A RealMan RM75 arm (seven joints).
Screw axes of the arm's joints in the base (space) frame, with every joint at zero. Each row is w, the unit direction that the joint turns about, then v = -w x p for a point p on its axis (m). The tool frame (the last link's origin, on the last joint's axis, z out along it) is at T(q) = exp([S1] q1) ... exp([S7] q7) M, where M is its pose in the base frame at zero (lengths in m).
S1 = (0, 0, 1, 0, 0, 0)
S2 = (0, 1, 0, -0.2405, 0, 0)
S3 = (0, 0, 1, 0, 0, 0)
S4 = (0, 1, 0, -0.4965, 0, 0)
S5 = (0, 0, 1, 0, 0, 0)
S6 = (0, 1, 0, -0.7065, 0, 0)
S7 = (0, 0, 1, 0, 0, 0)
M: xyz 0 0 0.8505 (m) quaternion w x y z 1 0 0 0
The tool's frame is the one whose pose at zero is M.
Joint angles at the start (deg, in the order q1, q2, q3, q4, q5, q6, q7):
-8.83 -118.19 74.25 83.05 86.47 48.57 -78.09
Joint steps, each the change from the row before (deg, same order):
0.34 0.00 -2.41 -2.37 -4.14 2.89 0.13
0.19 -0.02 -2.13 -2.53 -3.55 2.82 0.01
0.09 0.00 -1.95 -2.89 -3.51 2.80 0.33
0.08 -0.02 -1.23 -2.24 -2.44 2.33 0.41
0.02 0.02 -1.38 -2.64 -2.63 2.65 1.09
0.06 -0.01 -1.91 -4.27 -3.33 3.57 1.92
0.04 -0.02 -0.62 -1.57 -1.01 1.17 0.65
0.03 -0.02 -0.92 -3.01 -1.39 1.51 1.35
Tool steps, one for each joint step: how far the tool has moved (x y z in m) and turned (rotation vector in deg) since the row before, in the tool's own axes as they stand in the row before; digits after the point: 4 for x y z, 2 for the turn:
-0.0057 -0.0044 -0.0089 0.30 1.82 -4.54
-0.0053 -0.0036 -0.0081 0.15 1.75 -4.19
-0.0054 -0.0033 -0.0080 0.16 1.88 -3.92
-0.0040 -0.0011 -0.0058 -0.21 1.45 -2.66
-0.0041 -0.0015 -0.0068 -0.16 1.71 -2.22
-0.0081 -0.0022 -0.0108 0.25 2.14 -2.88
-0.0033 -0.0007 -0.0040 0.19 0.64 -1.00
-0.0079 -0.0016 -0.0069 0.72 0.57 -1.57

